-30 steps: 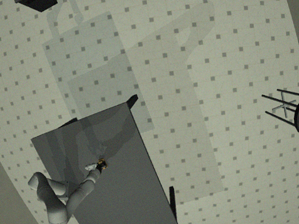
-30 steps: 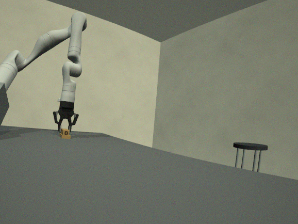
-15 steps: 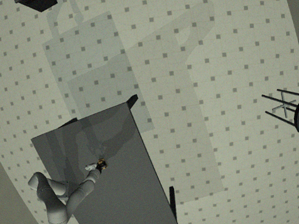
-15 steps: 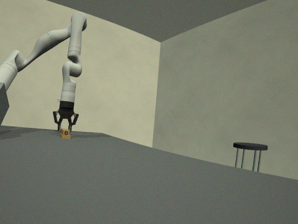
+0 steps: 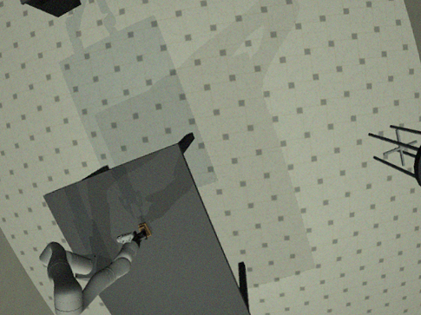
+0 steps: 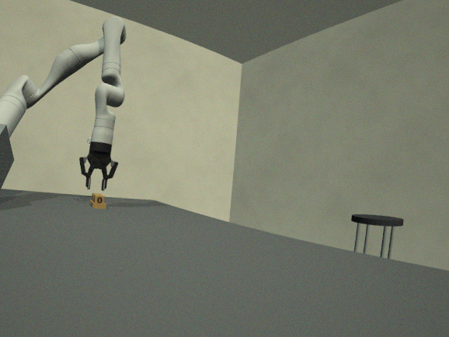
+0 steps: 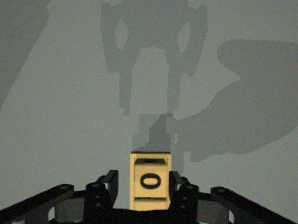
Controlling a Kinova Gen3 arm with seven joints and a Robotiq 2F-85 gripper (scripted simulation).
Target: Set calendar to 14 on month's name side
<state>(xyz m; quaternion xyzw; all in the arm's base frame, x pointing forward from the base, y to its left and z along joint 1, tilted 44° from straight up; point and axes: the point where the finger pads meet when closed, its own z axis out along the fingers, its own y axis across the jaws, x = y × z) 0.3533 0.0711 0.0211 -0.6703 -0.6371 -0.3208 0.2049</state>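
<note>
Right now the number cube is 1 cm ahead of my hand and 5 cm below it. From my hand the other things lie so: wooden tray 1 cm ahead, 2 cm to the right, 6 cm below.
</note>
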